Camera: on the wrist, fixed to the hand. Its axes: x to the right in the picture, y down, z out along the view.
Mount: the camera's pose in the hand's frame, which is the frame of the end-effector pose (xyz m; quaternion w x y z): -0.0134 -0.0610 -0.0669 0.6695 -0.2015 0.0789 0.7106
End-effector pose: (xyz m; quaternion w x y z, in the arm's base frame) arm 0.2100 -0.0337 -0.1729 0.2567 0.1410 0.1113 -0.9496
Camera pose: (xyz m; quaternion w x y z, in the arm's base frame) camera 0.2035 0.0428 -0.2226 0.8663 0.1967 0.1859 -0.4198
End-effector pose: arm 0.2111 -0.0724 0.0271 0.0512 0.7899 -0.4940 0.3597
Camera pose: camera 0.2229 -0.0023 0.0848 0.0232 -0.1391 0.9605 -0.2400
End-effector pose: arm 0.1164 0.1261 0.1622 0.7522 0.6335 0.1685 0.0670
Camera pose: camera 0.0744 0.1726 0.0955 0.5703 0.3870 -0.2915 0.6633
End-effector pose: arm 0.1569 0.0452 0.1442 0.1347 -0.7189 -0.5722 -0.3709
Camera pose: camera 0.0743 0.0130 0.1670 0.2540 -0.8858 0.2131 -0.3246
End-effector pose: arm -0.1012 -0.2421 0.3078 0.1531 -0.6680 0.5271 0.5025
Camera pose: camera -0.0139 -0.2596 0.3291 0.4308 0.1432 -0.7384 -0.4987
